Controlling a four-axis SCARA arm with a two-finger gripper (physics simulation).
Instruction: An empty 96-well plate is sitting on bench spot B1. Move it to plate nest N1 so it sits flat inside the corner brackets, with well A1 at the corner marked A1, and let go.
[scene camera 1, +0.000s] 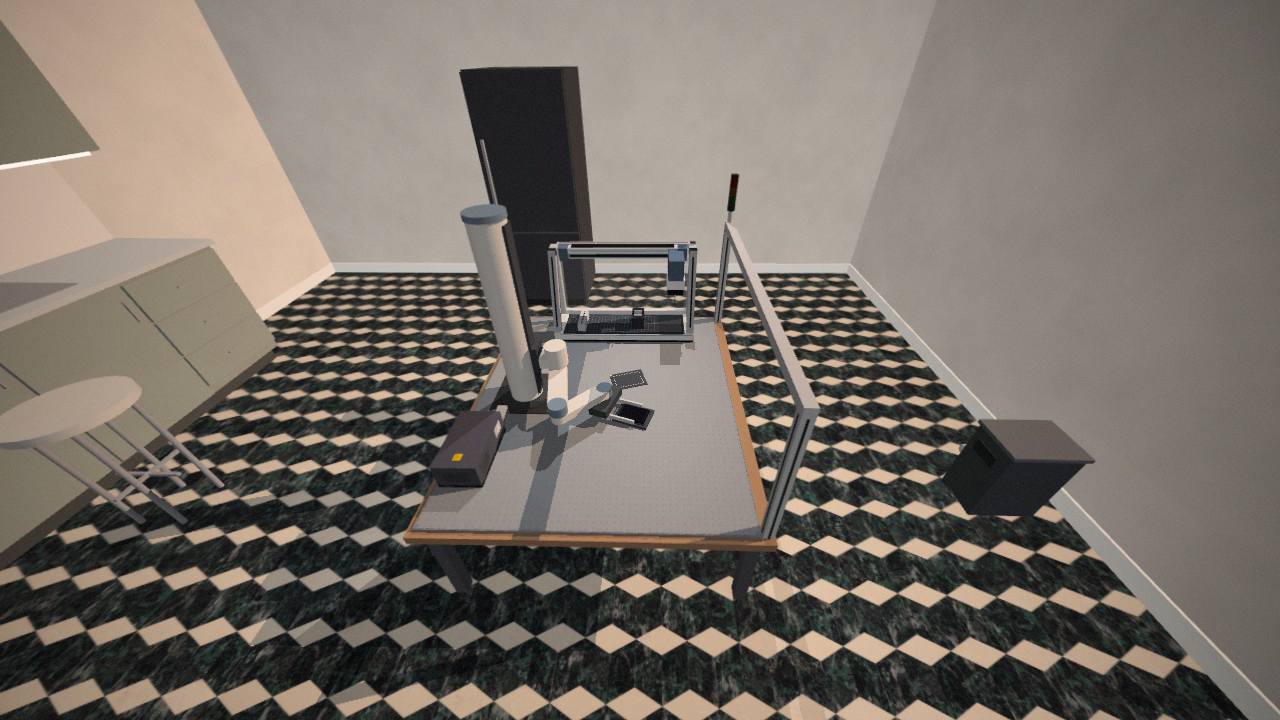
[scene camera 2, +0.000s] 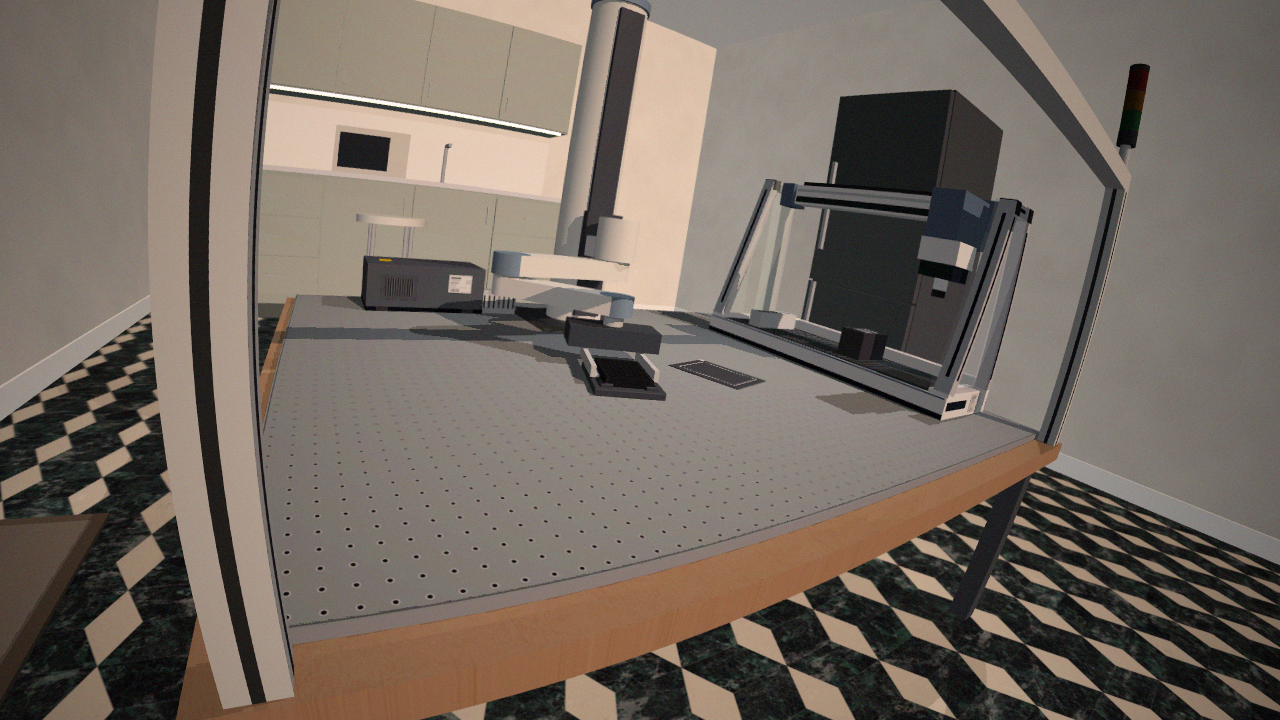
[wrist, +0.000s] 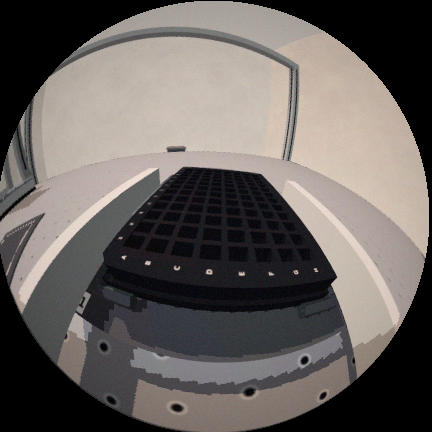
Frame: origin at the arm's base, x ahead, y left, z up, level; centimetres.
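Seen in the pictures: gripper, fingertip midpoint: (scene camera 1: 638, 414) (scene camera 2: 625, 374) (wrist: 222, 182); arm's base, origin of the base link: (scene camera 1: 528, 394).
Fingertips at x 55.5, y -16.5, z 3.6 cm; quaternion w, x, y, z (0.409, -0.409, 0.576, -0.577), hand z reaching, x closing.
Pixels of each thing's middle, then the offset from my fingertips to it. "*": a spot on its surface instead.
- black 96-well plate, body centre: (wrist: 221, 201) (scene camera 2: 622, 372) (scene camera 1: 633, 413) dx -2.3, dy +0.8, dz -0.4 cm
- dark nest N1, body centre: (wrist: 220, 214) (scene camera 2: 621, 378) (scene camera 1: 633, 415) dx -2.3, dy +0.8, dz -1.5 cm
- flat dark bench spot B1, surface spot: (scene camera 2: 717, 373) (scene camera 1: 629, 380) * dx -5.7, dy +26.6, dz -2.2 cm
- gantry frame, surface spot: (scene camera 2: 863, 198) * dx -15.0, dy +78.8, dz +44.8 cm
- dark box, surface spot: (scene camera 2: 422, 283) * dx -59.0, dy -24.7, dz +4.9 cm
The black 96-well plate (scene camera 1: 634, 412) (scene camera 2: 622, 370) (wrist: 215, 225) is between the long pale fingers of my gripper (scene camera 1: 630, 412) (scene camera 2: 621, 365) (wrist: 222, 182), which is shut on it. The row letters run along the plate's near edge in the wrist view, with A at the left. The plate is over the dark nest N1 (scene camera 1: 640, 425) (scene camera 2: 631, 394) (wrist: 92, 305), whose A1 label is partly hidden by the left finger, near the plate's A corner. Nest brackets show low under the near edge. Whether the plate touches the nest floor I cannot tell.
The flat dark bench spot B1 (scene camera 1: 628, 378) (scene camera 2: 717, 373) (wrist: 17, 245) lies beside the nest. A gantry frame (scene camera 1: 631, 246) (scene camera 2: 863, 198) stands at one end of the bench. A dark box (scene camera 1: 469, 447) (scene camera 2: 422, 283) stands near the arm's column (scene camera 1: 503, 304) (scene camera 2: 597, 134).
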